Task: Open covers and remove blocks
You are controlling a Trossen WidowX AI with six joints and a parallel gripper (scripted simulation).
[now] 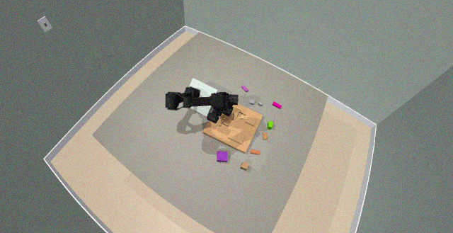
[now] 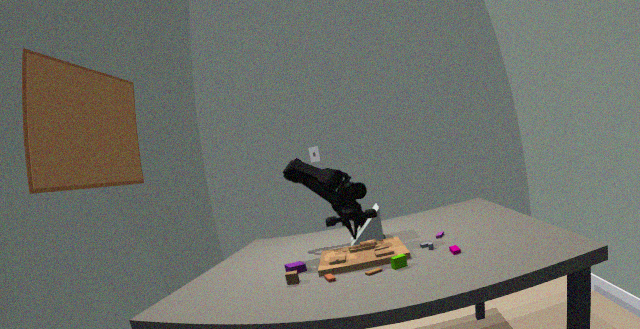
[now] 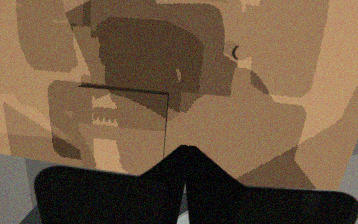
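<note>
The tan puzzle board lies 9 cm ahead of my gripper tip, 3 cm below it and 1 cm to the left of it. Round my gripper tip: grey block: 24 cm to the left, 21 cm ahead, 4 cm below; orange piece: 30 cm ahead, 11 cm to the right, 5 cm below; violet piece: 32 cm to the left, 6 cm ahead, 5 cm below.
</note>
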